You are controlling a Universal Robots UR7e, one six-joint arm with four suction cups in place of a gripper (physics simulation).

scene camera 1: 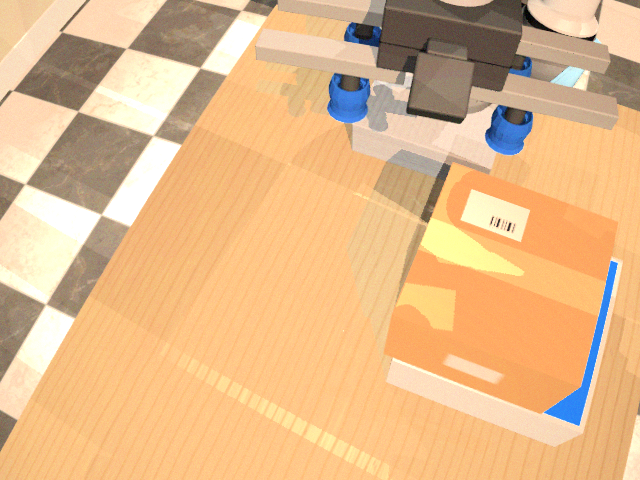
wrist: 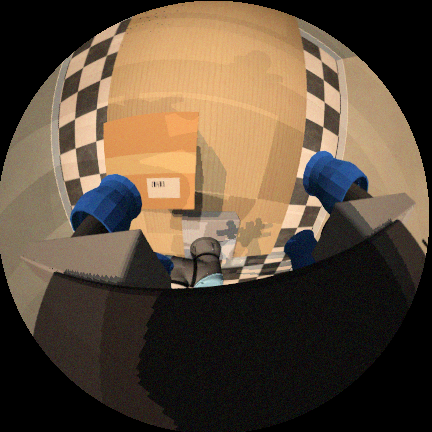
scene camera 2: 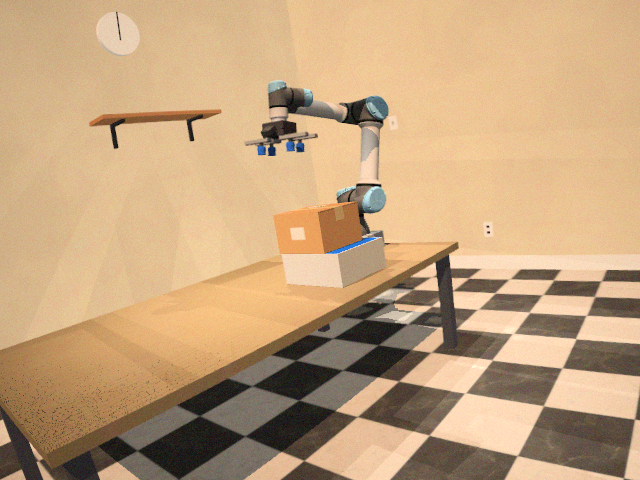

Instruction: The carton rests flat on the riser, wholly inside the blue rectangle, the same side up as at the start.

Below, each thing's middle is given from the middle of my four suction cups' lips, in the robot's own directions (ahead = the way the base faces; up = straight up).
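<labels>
From my suction cup: riser (scene camera 1: pixel 565 420) 46 cm below, 18 cm to the left, 2 cm ahead. Carton (scene camera 1: pixel 503 296): my suction cup 32 cm above it, 14 cm to the right of it, 4 cm short of it.
</labels>
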